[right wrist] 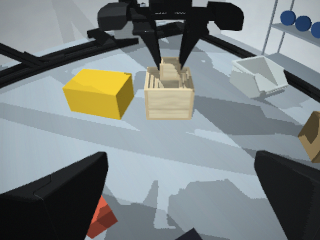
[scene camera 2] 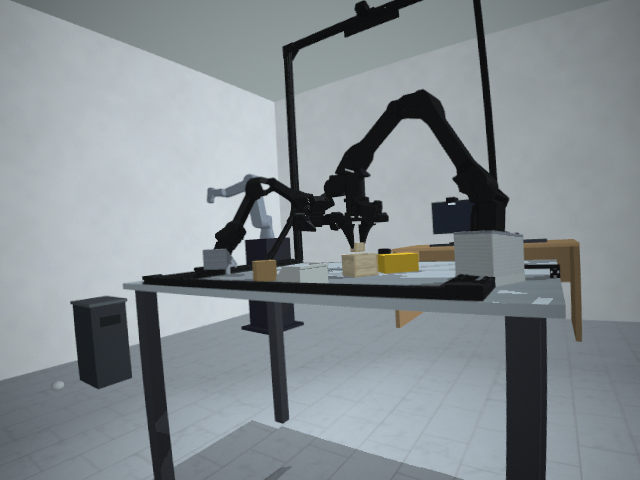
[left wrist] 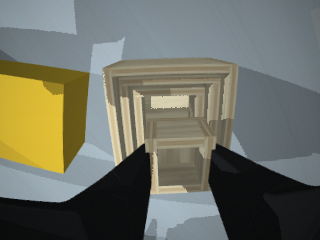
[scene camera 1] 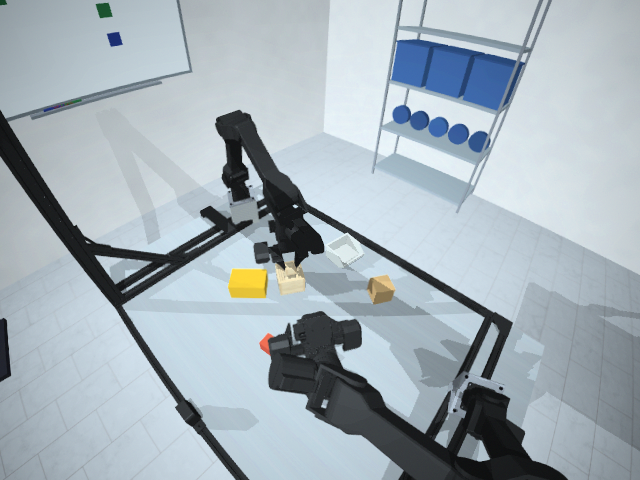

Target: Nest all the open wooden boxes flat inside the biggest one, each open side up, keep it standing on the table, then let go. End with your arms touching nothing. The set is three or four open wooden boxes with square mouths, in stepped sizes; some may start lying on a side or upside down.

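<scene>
Scene camera 1 shows my right gripper (scene camera 1: 307,320) and my left gripper (scene camera 1: 290,268), and it's got a yellow block (scene camera 1: 244,283) and a white tray (scene camera 1: 344,250) as well. In scene camera 2 there's my left gripper (scene camera 2: 357,248) again, with a wooden box (scene camera 2: 362,264), the tray (scene camera 2: 314,272) and the block (scene camera 2: 402,262). The left wrist view gives you a wooden box (left wrist: 184,168), a wooden box (left wrist: 157,101) and my left gripper (left wrist: 177,150). As for the right wrist view, that's where you'd find the block (right wrist: 101,93), the tray (right wrist: 258,73) and my left gripper (right wrist: 169,69).
</scene>
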